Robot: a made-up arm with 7 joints.
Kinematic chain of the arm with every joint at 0, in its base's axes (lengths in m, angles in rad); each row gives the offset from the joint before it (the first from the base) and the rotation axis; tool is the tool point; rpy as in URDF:
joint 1: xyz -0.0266 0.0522 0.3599 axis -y
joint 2: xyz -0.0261 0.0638 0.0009 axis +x
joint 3: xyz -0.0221 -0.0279 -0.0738 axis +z
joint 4: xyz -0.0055 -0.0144 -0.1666 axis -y
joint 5: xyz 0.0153 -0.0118 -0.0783 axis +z
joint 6: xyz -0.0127 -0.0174 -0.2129 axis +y
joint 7: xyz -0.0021 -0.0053 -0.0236 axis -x
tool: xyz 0.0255 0.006 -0.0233 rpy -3.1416 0 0
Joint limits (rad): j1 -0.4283..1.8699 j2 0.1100..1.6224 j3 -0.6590..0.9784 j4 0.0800..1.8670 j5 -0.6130..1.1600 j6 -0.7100..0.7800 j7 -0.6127..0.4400
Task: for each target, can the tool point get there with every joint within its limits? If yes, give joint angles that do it. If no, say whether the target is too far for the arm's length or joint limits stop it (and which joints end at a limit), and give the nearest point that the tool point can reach.
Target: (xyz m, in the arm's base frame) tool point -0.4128 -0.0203 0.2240
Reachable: no: joint limits stop it (at a limit: joint 1, joint 2, joint 3, joint 4, joint 5, joint 7) | nearest point -0.2597 0.2021 0.4087 | short by 0.327 m
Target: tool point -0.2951 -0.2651 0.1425
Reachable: no: joint limits stop it (at a limit: joint 1, joint 2, joint 3, joint 5, joint 6, joint 7) | nearest point -0.0229 -0.1187 0.0083 | short by 0.337 m
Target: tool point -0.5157 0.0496 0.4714
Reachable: no: joint limits stop it (at a limit: joint 1, joint 2, joint 3, joint 4, joint 5) | nearest point -0.2778 0.2072 0.4448 | short by 0.287 m
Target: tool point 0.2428 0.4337 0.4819
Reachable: yes | joints 1.0785 0.8743 0.4588 1.0787 -0.3245 -0.4025 -0.4105
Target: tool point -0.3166 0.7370 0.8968
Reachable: no: too far | nearest point -0.1479 0.5319 0.5845 | short by 0.410 m
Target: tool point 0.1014 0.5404 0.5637
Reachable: yes | joints 1.3843 1.3149 0.3002 0.9025 0.7212 0.2198 -0.3031
